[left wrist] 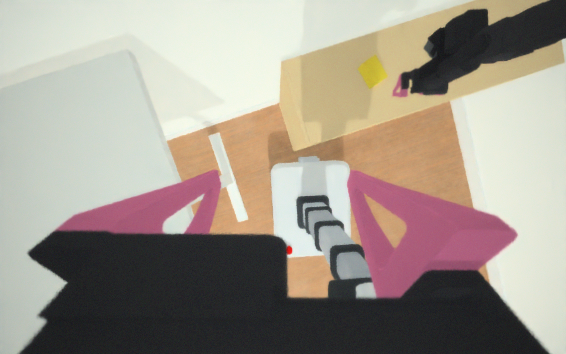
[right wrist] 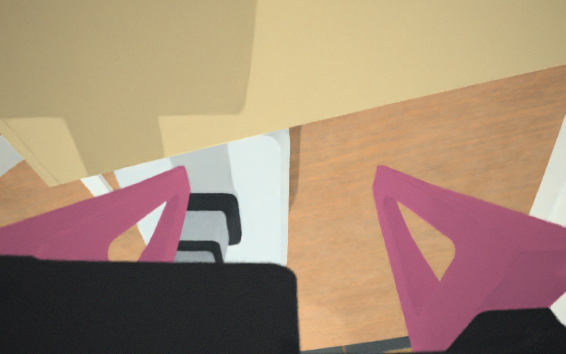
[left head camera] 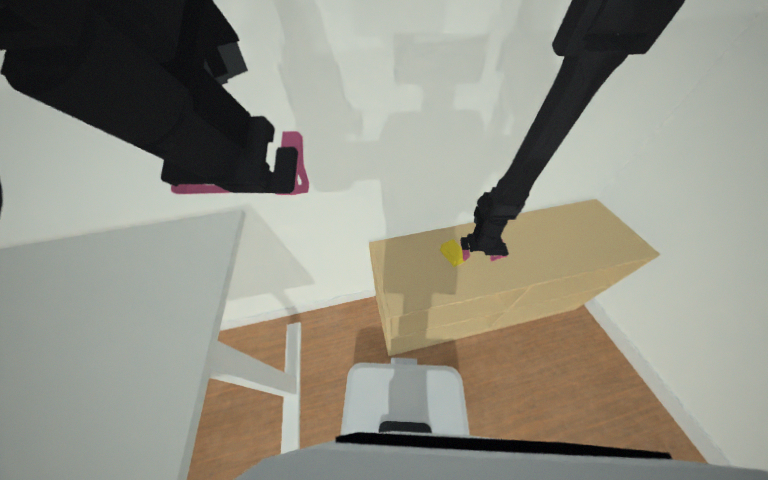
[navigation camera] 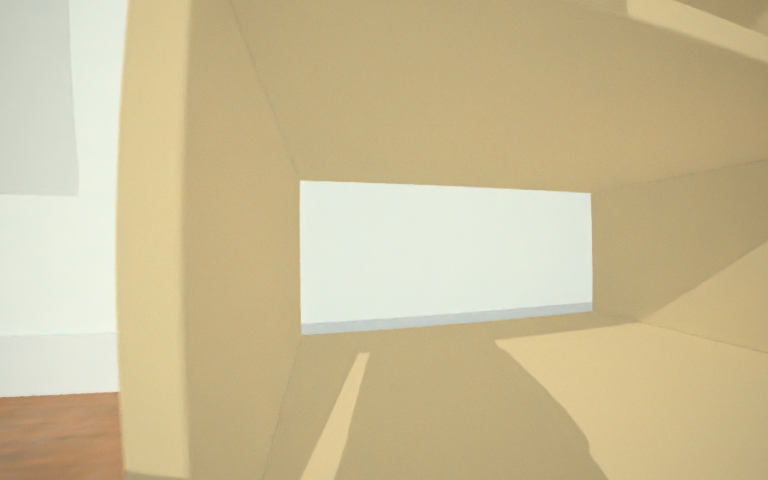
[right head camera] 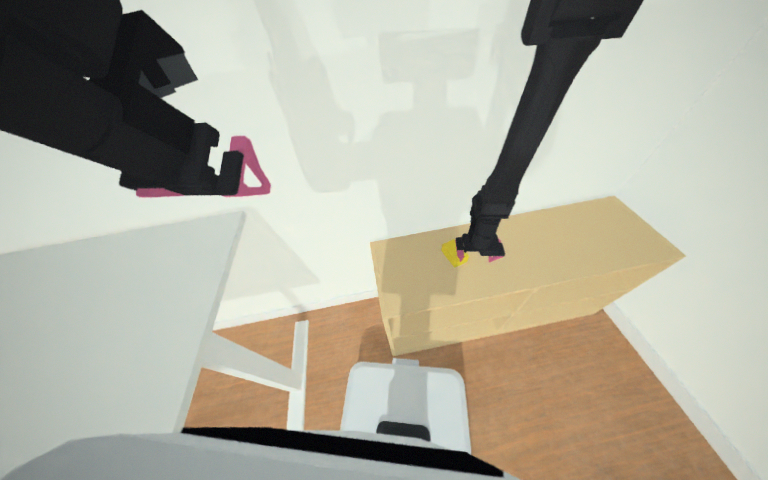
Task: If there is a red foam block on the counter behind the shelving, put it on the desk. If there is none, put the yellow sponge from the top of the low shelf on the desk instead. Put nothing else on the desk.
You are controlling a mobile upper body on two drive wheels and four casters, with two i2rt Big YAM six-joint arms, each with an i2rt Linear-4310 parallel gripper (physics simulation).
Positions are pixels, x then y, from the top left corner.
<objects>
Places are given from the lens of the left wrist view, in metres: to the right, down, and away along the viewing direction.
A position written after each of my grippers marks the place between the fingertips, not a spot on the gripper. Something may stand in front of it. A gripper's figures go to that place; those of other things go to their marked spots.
my left gripper (left wrist: 283,177): 0.00, 0.00, 0.13
my right gripper (left wrist: 406,93): 0.42, -0.28, 0.60
grey desk (left wrist: 88,135): -0.47, -0.10, 0.43
low tan shelf (left wrist: 323,96): 0.17, -0.35, 0.77
The marked spots on the grey desk and the low tan shelf are 0.77 m apart.
</objects>
